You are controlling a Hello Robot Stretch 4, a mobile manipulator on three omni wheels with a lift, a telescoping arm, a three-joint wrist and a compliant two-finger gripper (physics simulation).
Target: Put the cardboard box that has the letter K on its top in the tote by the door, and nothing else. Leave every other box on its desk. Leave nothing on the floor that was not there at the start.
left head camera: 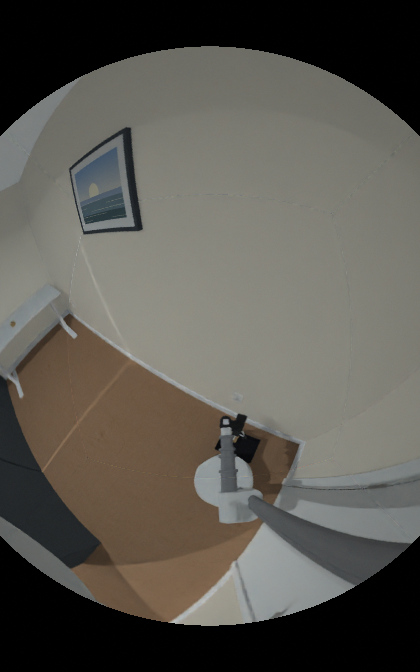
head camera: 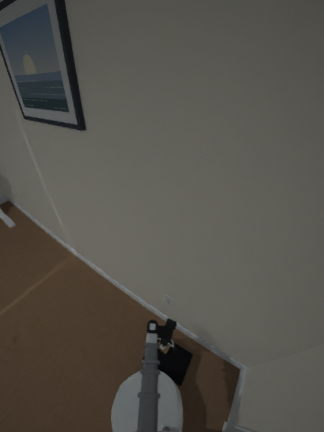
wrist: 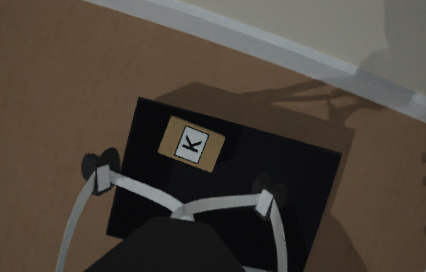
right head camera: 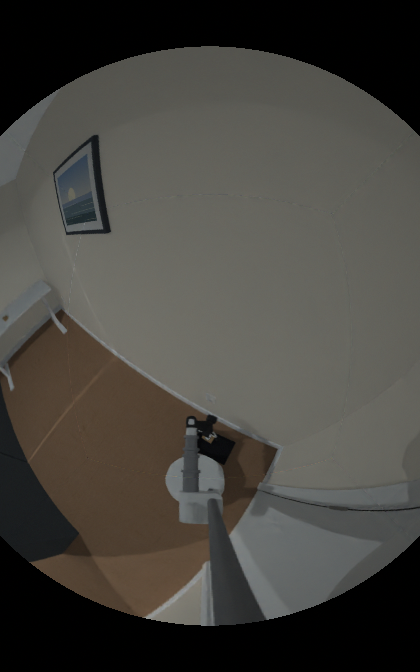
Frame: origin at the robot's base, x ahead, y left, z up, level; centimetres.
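Seen in the pictures: gripper, fingertip midpoint: (wrist: 187, 175).
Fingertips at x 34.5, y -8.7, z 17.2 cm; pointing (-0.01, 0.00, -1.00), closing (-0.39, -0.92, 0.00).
Note:
Offsets run from my fingertips to a thing's top centre. "spot": to the spot under its first point.
The cardboard box {dx +1.1, dy -0.5, dz -14.6 cm} (wrist: 213, 156) (right head camera: 209, 438) with the letter K facing up lies inside the black tote {dx -6.4, dy -3.8, dz -9.9 cm} (wrist: 310, 167) (head camera: 178, 364) (left head camera: 250, 449) (right head camera: 223, 450), near one corner of it in the wrist view. The tote stands on the floor close to the wall. My gripper (wrist: 187, 175) (head camera: 166, 343) is open and empty above the tote. In the wrist view its left fingertip shows just outside the tote's left edge and its right fingertip shows over the tote. The box lies below and beyond the fingers, apart from them.
The wall (head camera: 200, 200) with its white baseboard {spot: dx +13.2, dy -14.2, dz -14.3 cm} (wrist: 260, 47) runs close behind the tote. A white desk (left head camera: 35, 306) with a small brown thing (left head camera: 12, 324) on it stands at the far left. A large dark surface (left head camera: 40, 515) lies at the lower left.

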